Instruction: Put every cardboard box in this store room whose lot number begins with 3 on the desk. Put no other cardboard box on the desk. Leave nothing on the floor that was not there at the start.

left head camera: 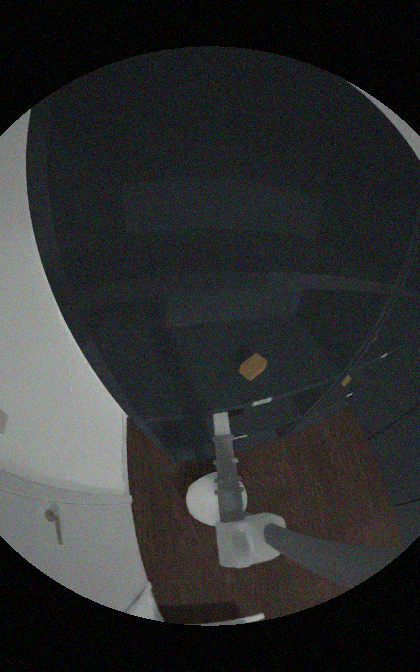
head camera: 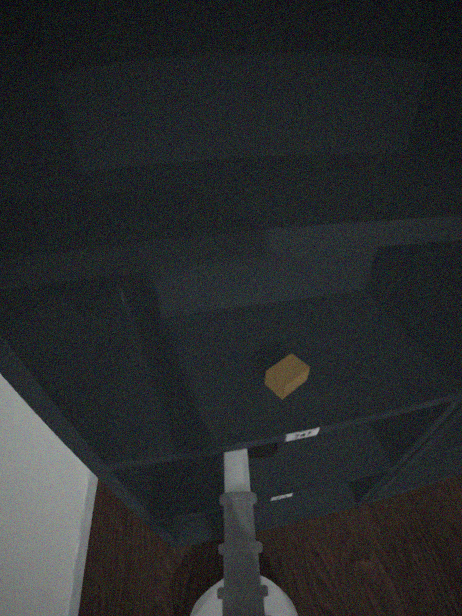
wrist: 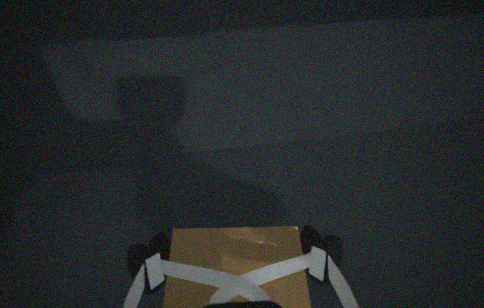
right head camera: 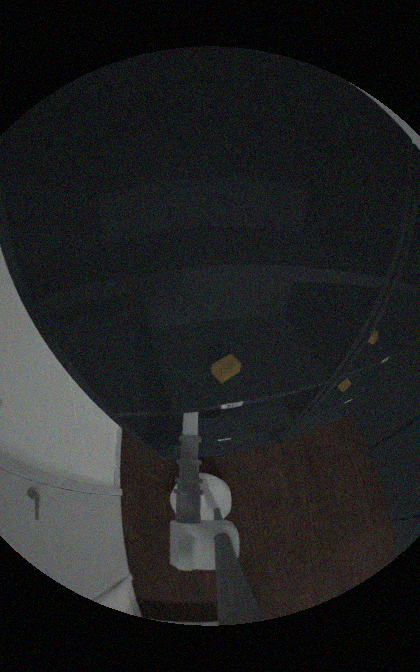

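Note:
In the wrist view, my gripper is shut on a brown cardboard box, with a fingertip against each side. No lot number shows on its visible face. In the head view the arm passes under the front edge of a dark shelf board, which hides the gripper and this box. Another cardboard box sits on top of that board, with no readable number. Two smaller-looking boxes show at the right in the right head view, one low and one higher. The desk cannot be made out.
The dark shelf unit surrounds the arm's outer end, with white labels on its edges. A pale wall stands close on the left. A white door with a handle is at lower left. The floor is brown wood.

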